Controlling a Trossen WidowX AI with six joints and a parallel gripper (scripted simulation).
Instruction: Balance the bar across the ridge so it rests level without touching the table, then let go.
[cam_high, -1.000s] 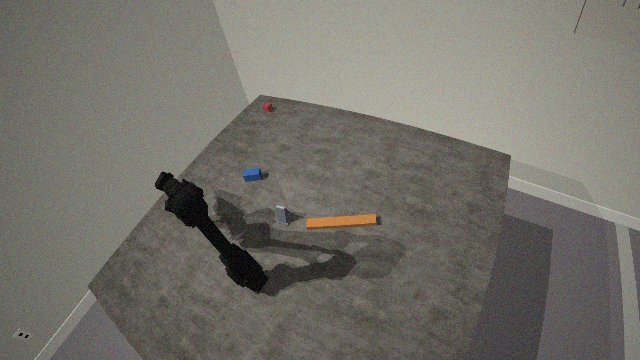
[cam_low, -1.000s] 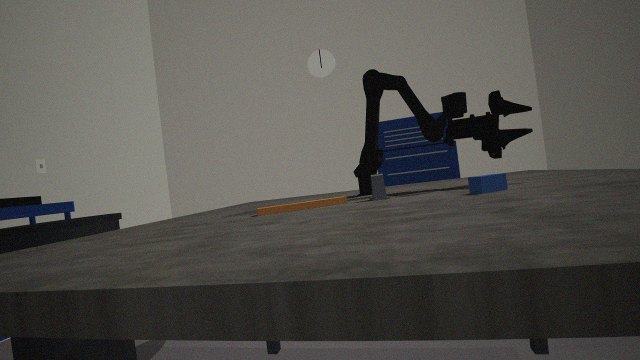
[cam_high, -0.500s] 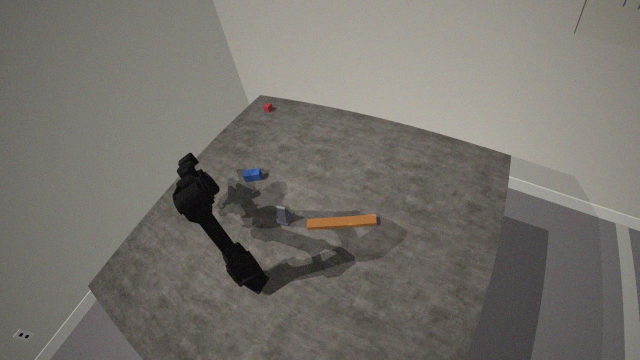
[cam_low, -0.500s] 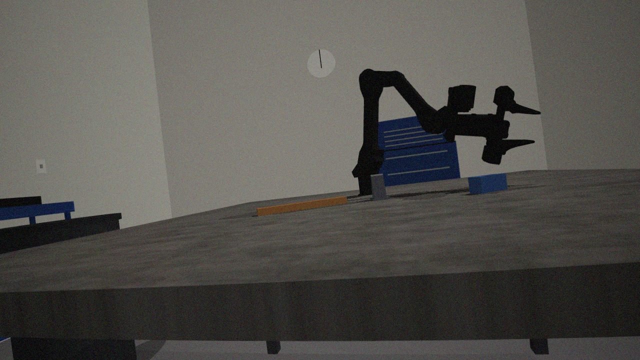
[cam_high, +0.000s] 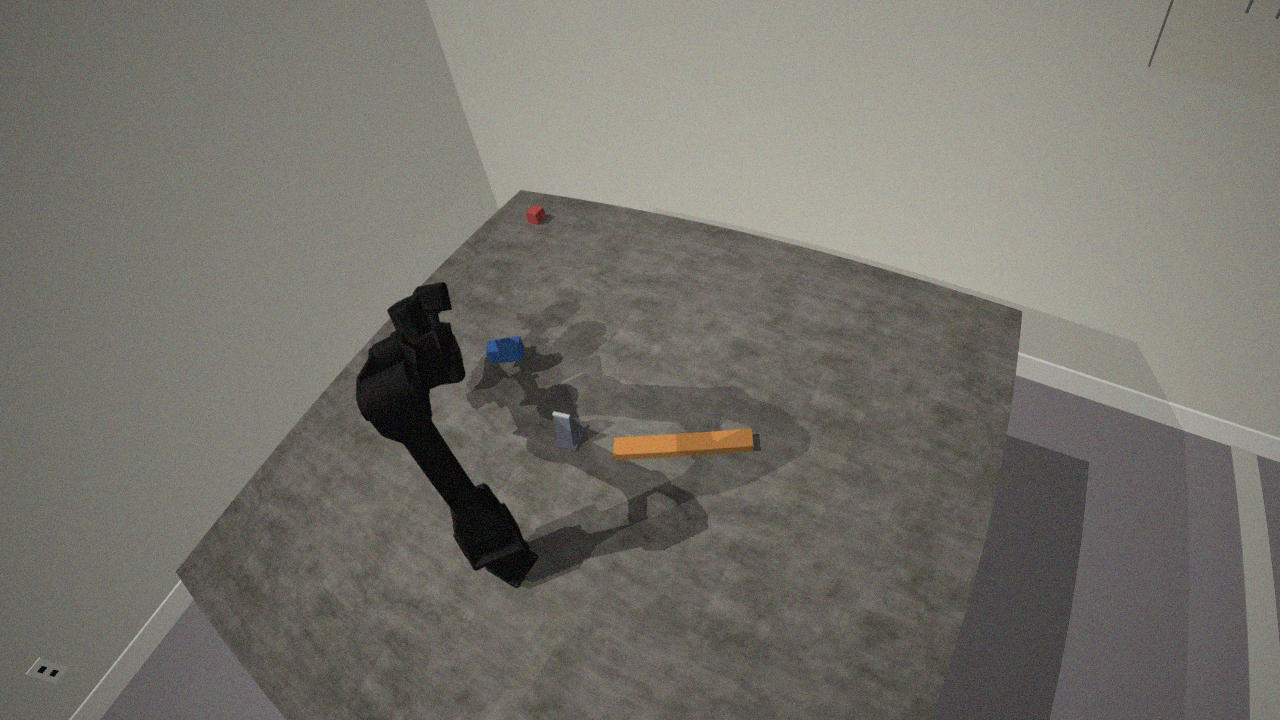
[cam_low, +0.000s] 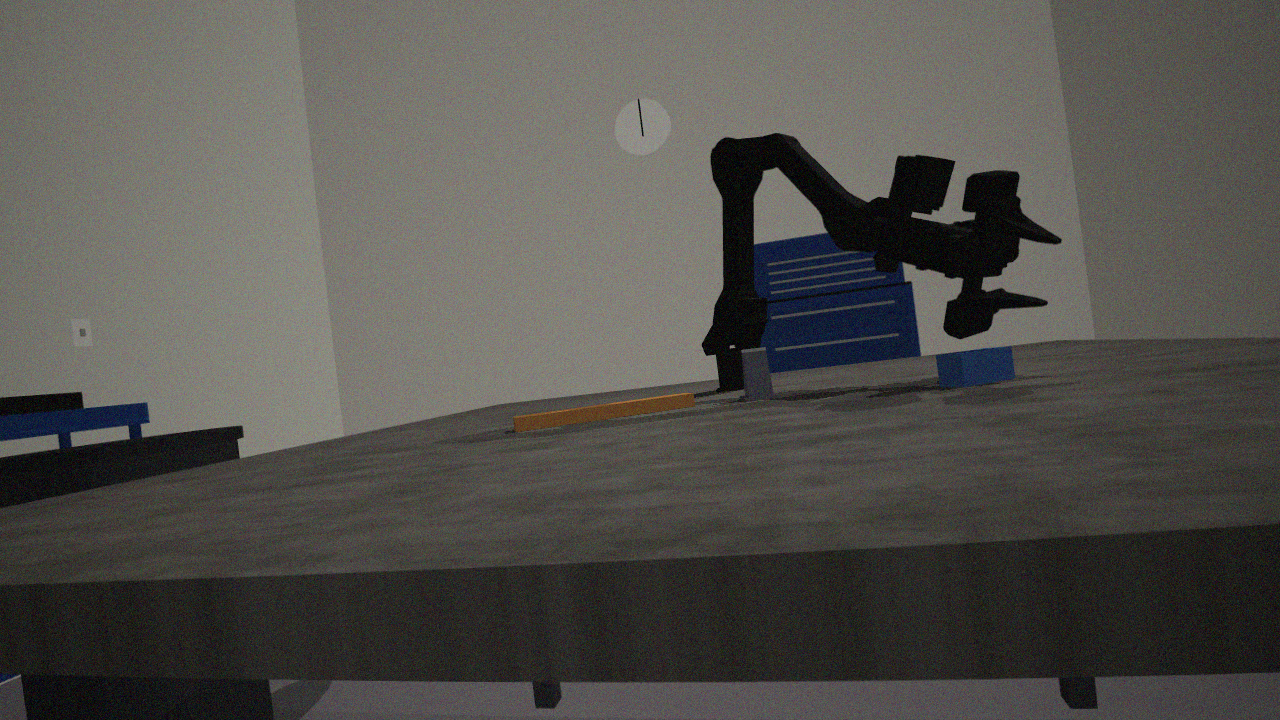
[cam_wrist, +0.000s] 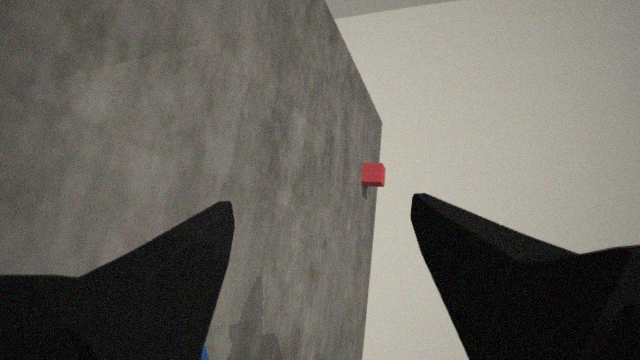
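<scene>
Right now my gripper tip is 1 cm past the orange bar, 50 cm to the left of it and 9 cm above it. From my gripper tip the other things lie so: small red cube 43 cm ahead, 13 cm to the left, 9 cm below; then blue block 3 cm ahead, 9 cm to the right, 9 cm below.
</scene>
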